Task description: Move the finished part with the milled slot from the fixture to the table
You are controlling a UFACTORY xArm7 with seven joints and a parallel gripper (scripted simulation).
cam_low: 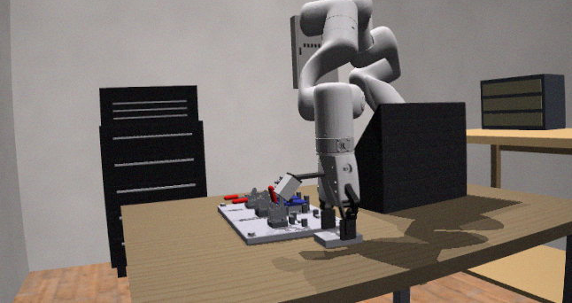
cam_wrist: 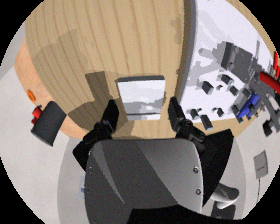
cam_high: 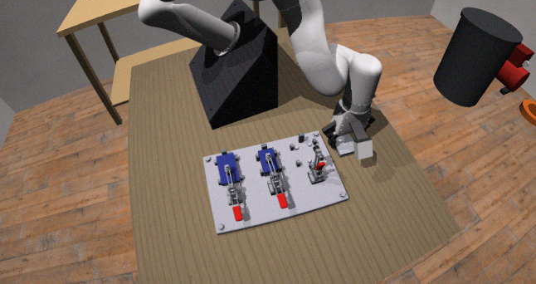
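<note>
Now: hand 1 cm past the grey finished part and 2 cm above it. Also, from my hand: grey fixture plate 4 cm ahead, 24 cm to the right, 2 cm below.
</note>
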